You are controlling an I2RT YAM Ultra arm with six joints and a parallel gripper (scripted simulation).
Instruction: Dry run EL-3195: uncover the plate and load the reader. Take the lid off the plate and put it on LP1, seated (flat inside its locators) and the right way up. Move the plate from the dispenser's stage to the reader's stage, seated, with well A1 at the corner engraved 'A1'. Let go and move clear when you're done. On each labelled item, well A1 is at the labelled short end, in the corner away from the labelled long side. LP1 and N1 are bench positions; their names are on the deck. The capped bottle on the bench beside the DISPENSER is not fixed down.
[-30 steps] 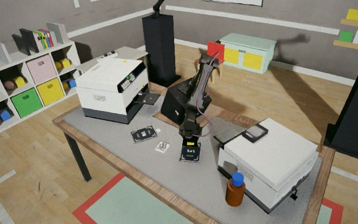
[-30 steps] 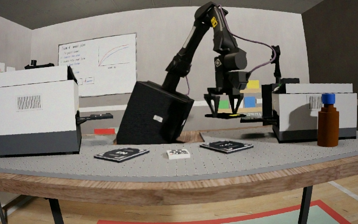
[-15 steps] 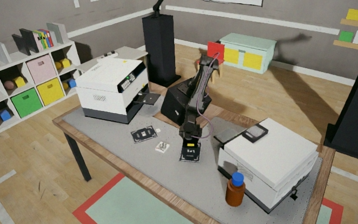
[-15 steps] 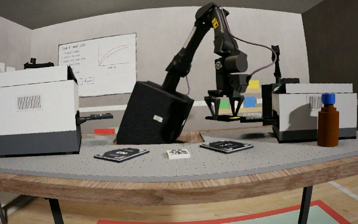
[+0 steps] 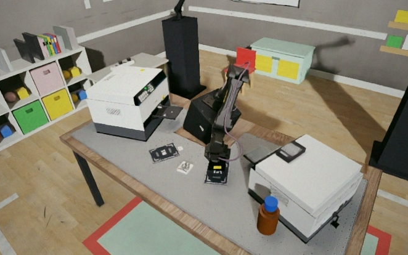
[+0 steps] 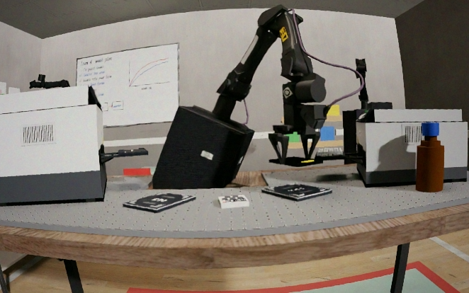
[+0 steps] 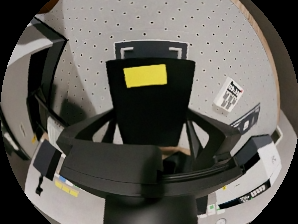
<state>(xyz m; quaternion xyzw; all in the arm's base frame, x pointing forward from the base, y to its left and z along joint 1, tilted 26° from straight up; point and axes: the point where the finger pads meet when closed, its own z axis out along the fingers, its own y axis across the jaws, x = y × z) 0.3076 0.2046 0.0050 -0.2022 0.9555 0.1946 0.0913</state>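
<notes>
Now: hand 170 mm past the white well plate and 160 mm to the right of it. The rest, counted from my hand: black lid (right at my hand); then capped bottle (170 mm ahead, 360 mm to the left, 20 mm above).
</notes>
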